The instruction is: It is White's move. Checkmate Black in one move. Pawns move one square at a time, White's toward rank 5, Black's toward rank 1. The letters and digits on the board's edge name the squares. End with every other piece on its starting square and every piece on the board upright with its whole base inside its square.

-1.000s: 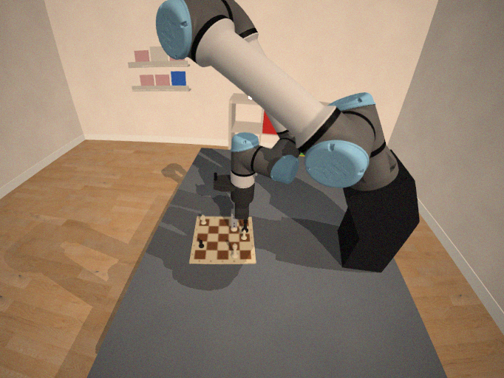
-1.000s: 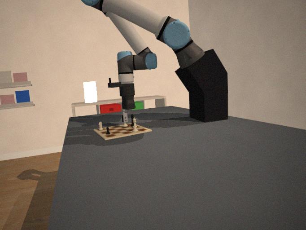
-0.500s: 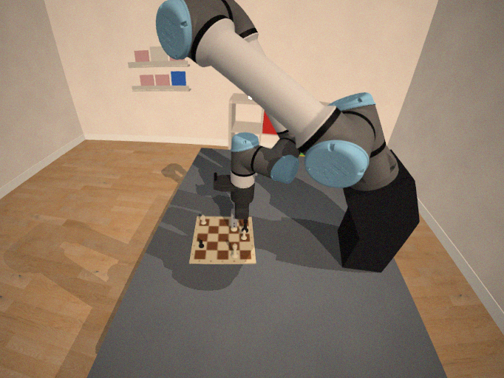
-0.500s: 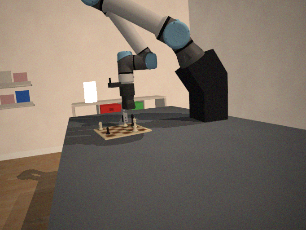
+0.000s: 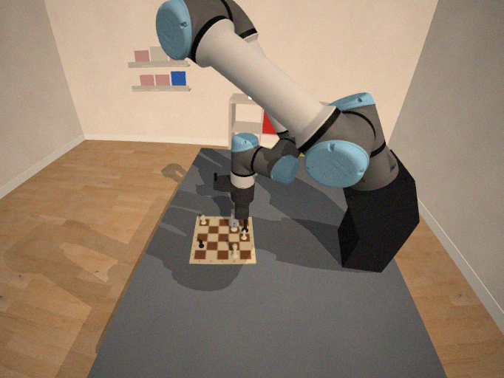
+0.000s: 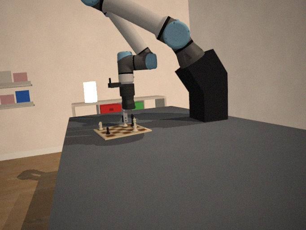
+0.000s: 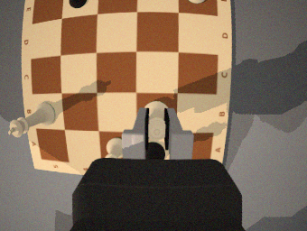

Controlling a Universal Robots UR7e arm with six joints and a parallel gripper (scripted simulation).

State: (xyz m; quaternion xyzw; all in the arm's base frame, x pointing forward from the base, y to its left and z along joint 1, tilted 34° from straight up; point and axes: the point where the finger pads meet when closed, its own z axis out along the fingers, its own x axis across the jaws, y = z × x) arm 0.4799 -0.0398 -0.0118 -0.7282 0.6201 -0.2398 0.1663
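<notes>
Right now the black king is 40 mm behind my hand and 10 mm below it. Round my hand: chessboard: 50 mm below, 40 mm to the left, 30 mm ahead; black pawn: 100 mm ahead, 90 mm to the left, 30 mm below.
</notes>
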